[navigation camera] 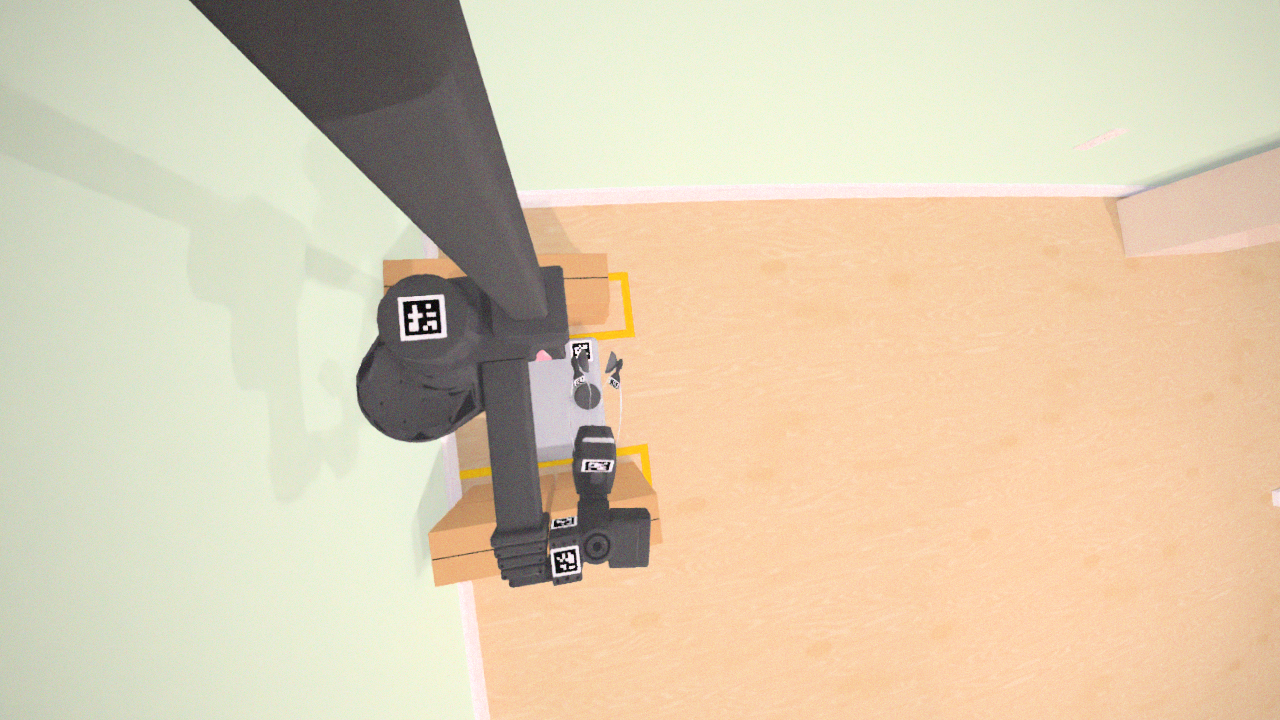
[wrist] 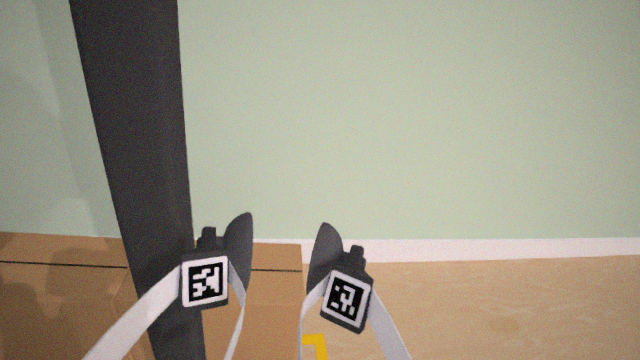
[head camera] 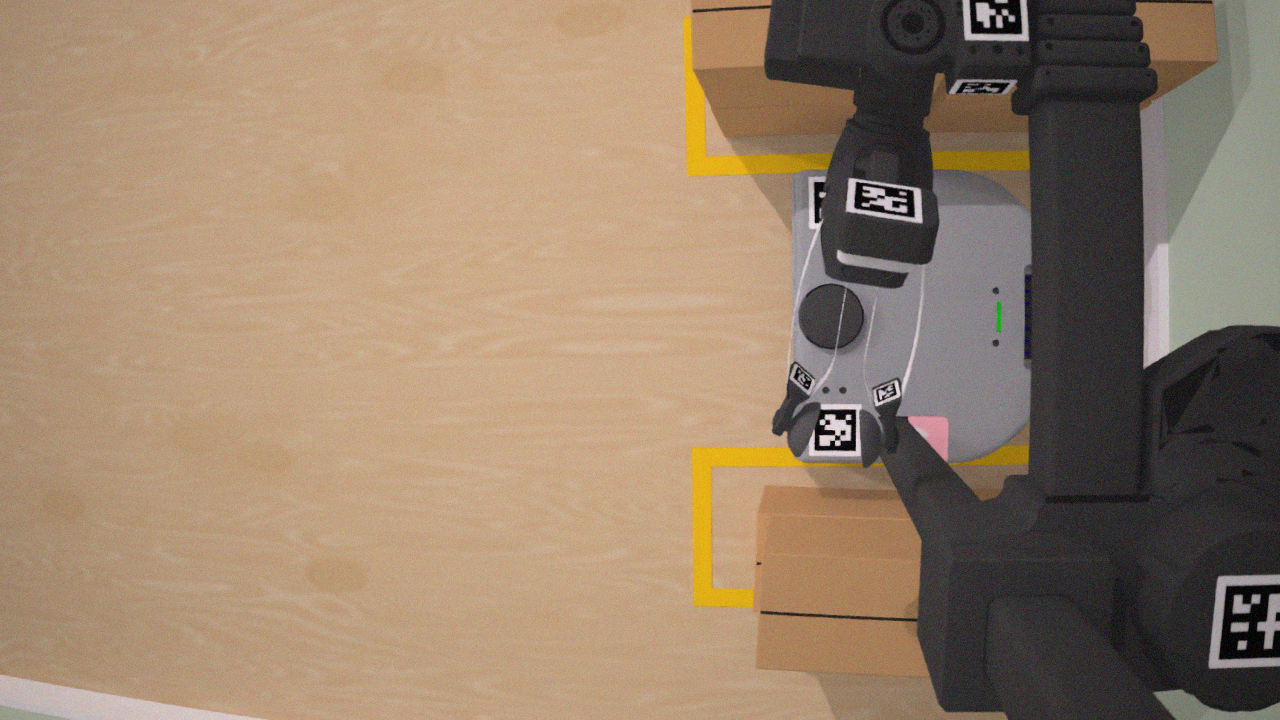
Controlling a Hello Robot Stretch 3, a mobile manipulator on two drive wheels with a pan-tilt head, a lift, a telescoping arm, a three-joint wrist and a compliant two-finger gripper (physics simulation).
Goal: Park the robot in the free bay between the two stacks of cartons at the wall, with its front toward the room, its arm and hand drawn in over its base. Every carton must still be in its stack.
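Seen in the pictures: gripper, fingertip midpoint: (navigation camera: 597,351) (wrist: 284,242) (head camera: 830,458); robot's base, link origin: (navigation camera: 584,394) (head camera: 831,315).
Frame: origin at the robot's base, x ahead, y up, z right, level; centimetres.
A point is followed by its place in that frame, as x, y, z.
Note:
My grey base (head camera: 957,241) @(-14.2, 16.0, 8.6) (navigation camera: 554,407) @(-9.2, 16.0, 2.0) stands between the two carton stacks, its rounded end toward the wall and its straight edge with the black disc toward the room. One stack (head camera: 751,102) (navigation camera: 460,559) stands below my arm's outer end, partly hidden by wrist and arm. The other stack (head camera: 832,573) @(0.4, 36.0, -24.5) (navigation camera: 588,304) @(2.1, 34.4, -22.8) (wrist: 277,320) @(3.6, 32.3, -22.7) stands on my mast side, partly hidden. I see no carton on the floor. My arm is drawn in, its wrist folded back. My gripper (head camera: 836,429) @(1.5, 60.2, -9.5) (navigation camera: 597,362) @(1.5, 60.2, -9.5) (wrist: 284,242) @(1.5, 60.2, -9.5) is open and empty, over or near the base's front corner.
Yellow floor lines (head camera: 702,528) @(16.9, 0.1, -28.6) (navigation camera: 629,308) @(17.6, 0.1, -27.1) (wrist: 315,340) @(15.9, 0.1, -37.8) mark the ground around both stacks; my base runs close along them. The green wall (head camera: 1226,214) @(-42.2, 26.3, 11.1) (navigation camera: 805,98) @(56.2, 50.0, -65.2) (wrist: 400,125) @(34.1, 47.4, -65.0) is behind me and also to one side. A pale box-like piece (navigation camera: 1199,210) @(262.4, 25.3, -49.1) stands farther off.

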